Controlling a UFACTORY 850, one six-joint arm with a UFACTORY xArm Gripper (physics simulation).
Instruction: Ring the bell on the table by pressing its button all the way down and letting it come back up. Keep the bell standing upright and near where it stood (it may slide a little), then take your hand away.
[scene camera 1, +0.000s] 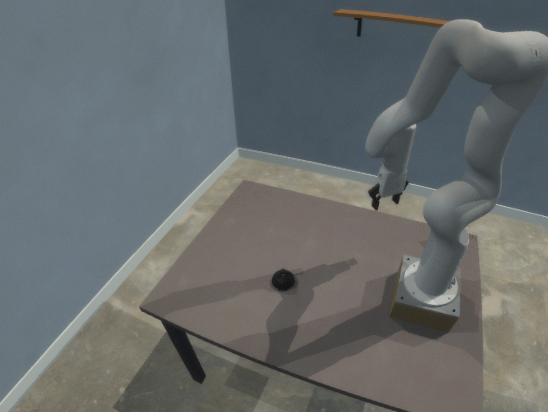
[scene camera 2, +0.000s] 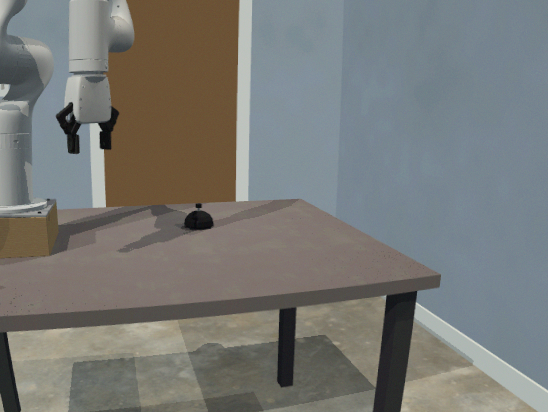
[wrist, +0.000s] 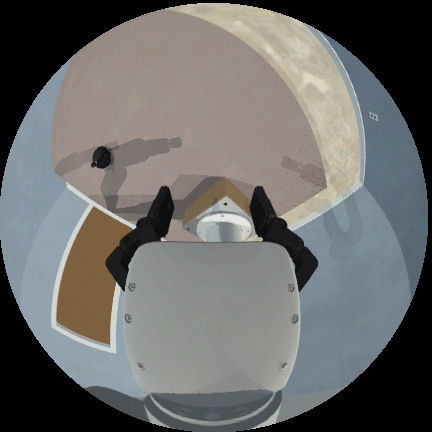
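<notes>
A black dome-shaped bell stands upright on the table. Its small button stands up above the dome on a short stem in the second scene view. My gripper is open and empty, with its fingers pointing down. It hangs high above the table, well apart from the bell, on the robot-base side of it in the second scene view. In the wrist view the bell lies to the left, beyond the left finger.
The arm's base stands on a wooden block on the table. A wall shelf is behind the arm. A brown door and blue walls stand around the table. Arm shadows fall across the table top and the bell.
</notes>
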